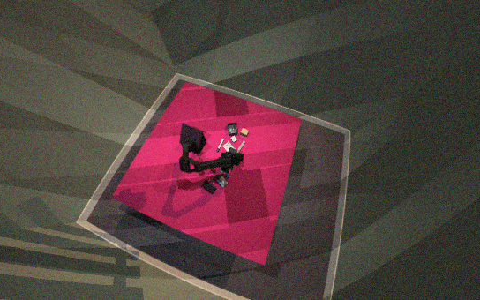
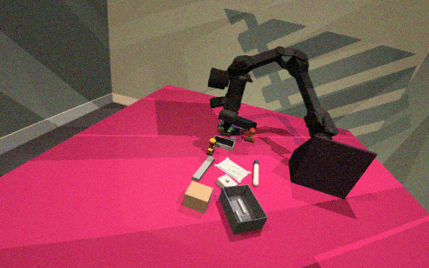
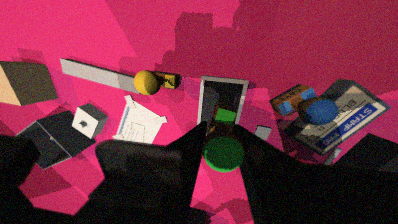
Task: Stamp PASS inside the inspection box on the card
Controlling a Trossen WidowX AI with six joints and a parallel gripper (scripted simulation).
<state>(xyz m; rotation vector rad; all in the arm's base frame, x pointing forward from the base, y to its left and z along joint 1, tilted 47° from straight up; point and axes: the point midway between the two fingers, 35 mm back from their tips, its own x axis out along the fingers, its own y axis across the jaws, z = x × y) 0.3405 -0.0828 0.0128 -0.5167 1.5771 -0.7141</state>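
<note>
Right now my gripper tip is 7 cm above the dark ink pad. Round my gripper tip: yellow-knobbed stamp: 4 cm ahead, 8 cm to the left, 5 cm below; then blue-knobbed stamp: 1 cm ahead, 9 cm to the right, 5 cm below; then green-topped stamp: right at my gripper tip.
</note>
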